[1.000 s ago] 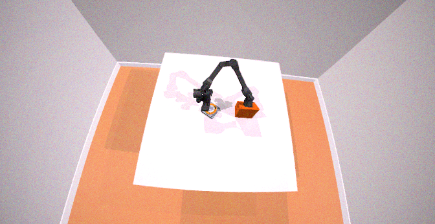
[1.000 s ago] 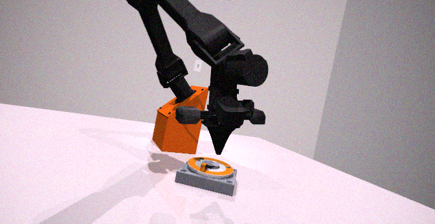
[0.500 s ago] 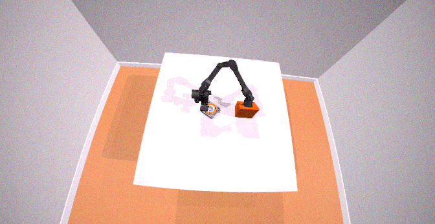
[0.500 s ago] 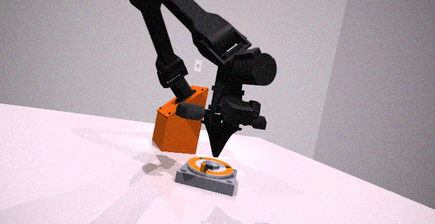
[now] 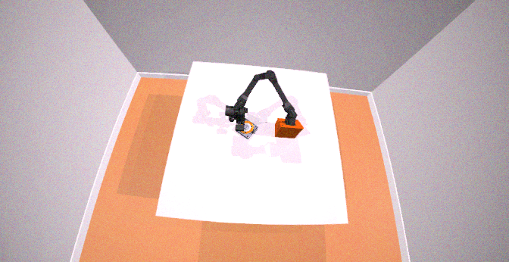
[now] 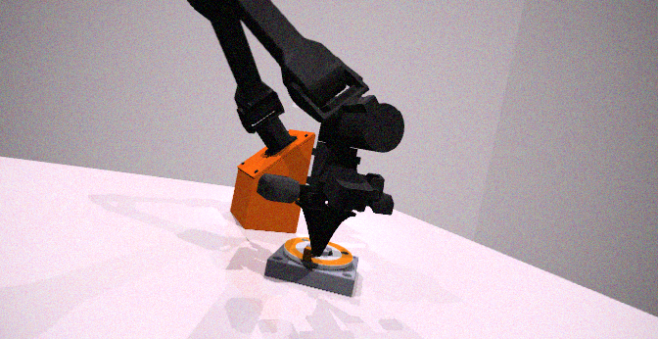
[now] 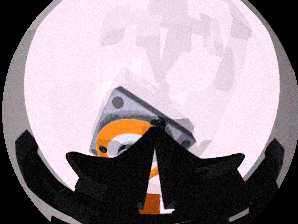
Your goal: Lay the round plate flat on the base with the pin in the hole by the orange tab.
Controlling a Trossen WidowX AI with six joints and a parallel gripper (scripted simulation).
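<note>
Right now my gripper tip is 50 mm past the square base, 30 mm to the right of it and 20 mm above it.
</note>
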